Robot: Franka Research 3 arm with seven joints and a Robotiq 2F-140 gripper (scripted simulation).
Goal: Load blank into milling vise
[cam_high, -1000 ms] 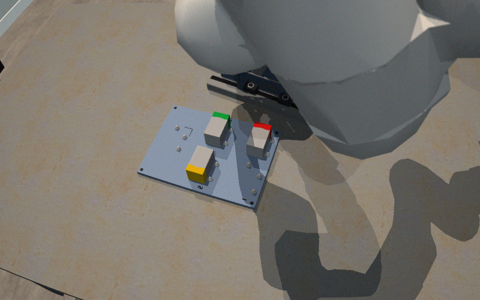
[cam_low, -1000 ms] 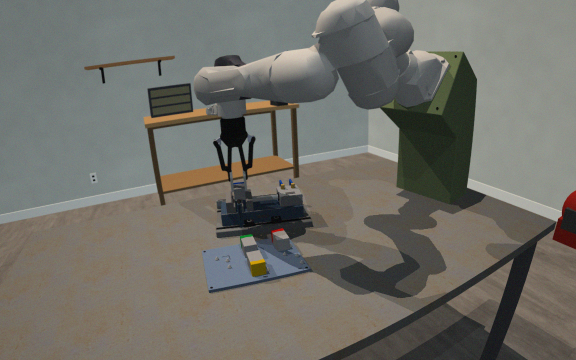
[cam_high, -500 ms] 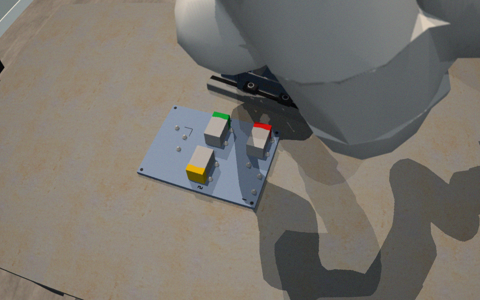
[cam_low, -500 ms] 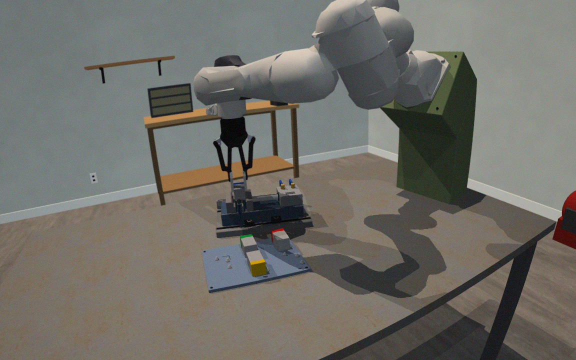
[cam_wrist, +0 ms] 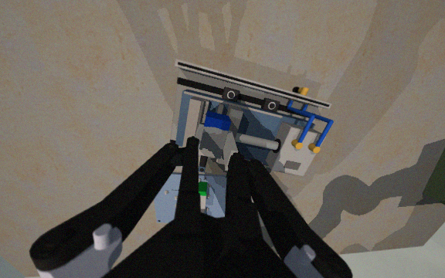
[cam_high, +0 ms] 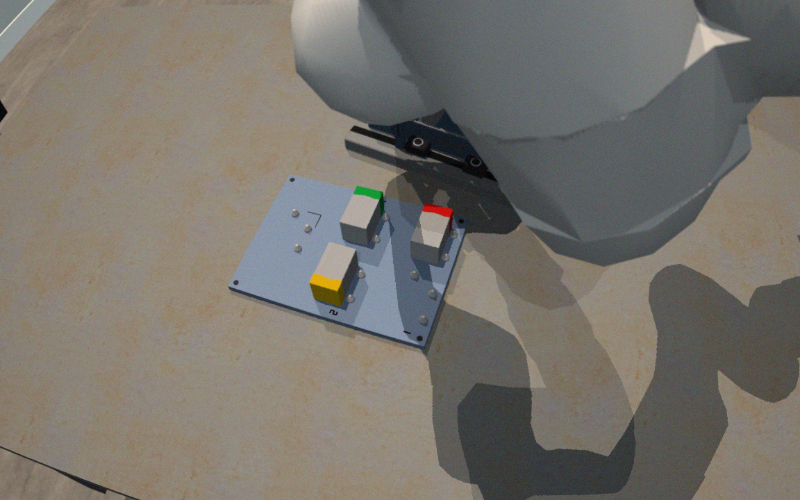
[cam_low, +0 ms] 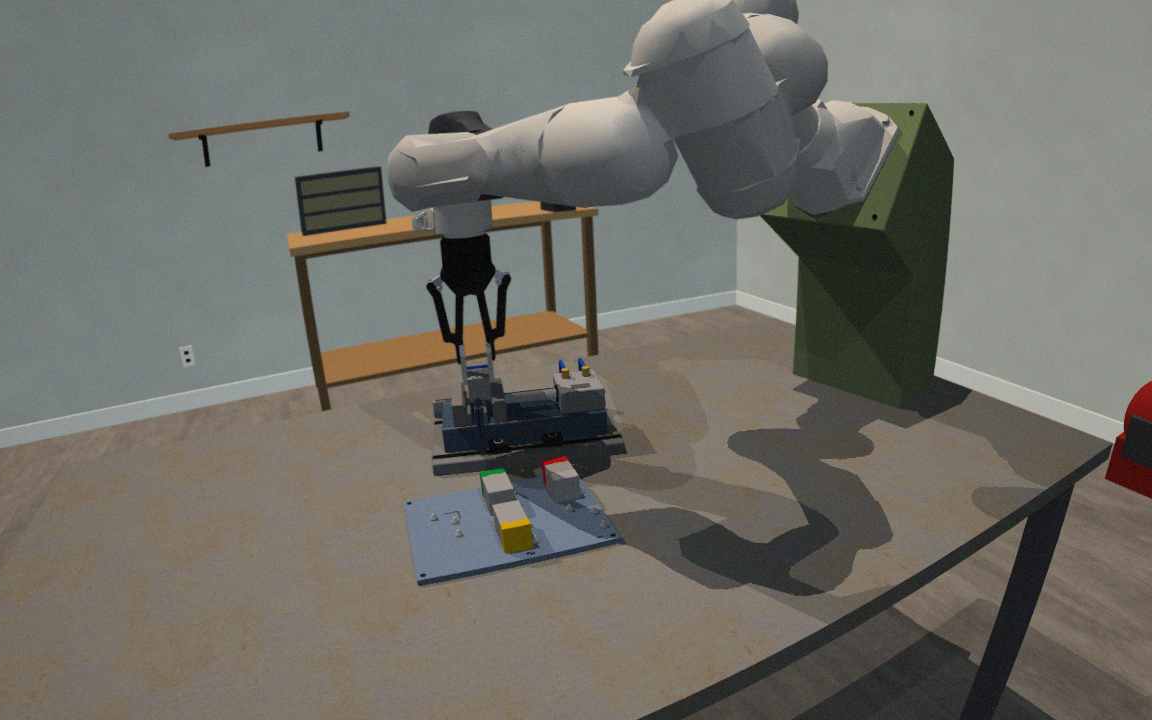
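The blue-ended blank is 40 mm below my hand. The rest, counted from my hand: fixed jaw (70 mm below, 30 mm ahead, 10 mm to the left); then grey rod (80 mm behind, 70 mm below); then work stop (50 mm to the left, 50 mm below).
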